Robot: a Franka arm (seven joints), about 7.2 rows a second.
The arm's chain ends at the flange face. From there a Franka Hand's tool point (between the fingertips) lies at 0.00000 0.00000 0.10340 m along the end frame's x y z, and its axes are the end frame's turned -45 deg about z.
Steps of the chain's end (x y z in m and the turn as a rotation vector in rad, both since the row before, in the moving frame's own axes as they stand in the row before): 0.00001 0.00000 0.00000 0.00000 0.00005 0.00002; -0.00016 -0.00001 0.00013 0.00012 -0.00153 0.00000; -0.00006 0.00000 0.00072 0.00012 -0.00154 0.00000; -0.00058 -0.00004 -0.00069 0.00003 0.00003 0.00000; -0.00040 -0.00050 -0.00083 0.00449 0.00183 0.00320; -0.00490 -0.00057 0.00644 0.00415 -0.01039 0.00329; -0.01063 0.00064 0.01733 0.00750 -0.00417 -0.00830; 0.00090 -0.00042 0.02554 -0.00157 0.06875 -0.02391; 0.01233 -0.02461 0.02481 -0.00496 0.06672 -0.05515
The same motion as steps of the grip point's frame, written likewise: 0.00001 0.00001 0.00000 -0.00004 0.00004 0.00002; -0.00021 -0.00024 0.00013 0.00117 -0.00100 0.00000; -0.00015 -0.00016 0.00072 0.00117 -0.00100 0.00000; -0.00038 -0.00044 -0.00069 0.00000 0.00004 0.00000; 0.00053 -0.00083 -0.00083 0.00188 0.00447 0.00320; -0.00352 -0.00493 0.00643 0.01028 -0.00441 0.00329; -0.00773 -0.00792 0.01733 0.00825 0.00235 -0.00830; 0.00590 0.00542 0.02530 -0.04972 0.04750 -0.02391; 0.03077 -0.00357 0.02458 -0.05069 0.04367 -0.05515
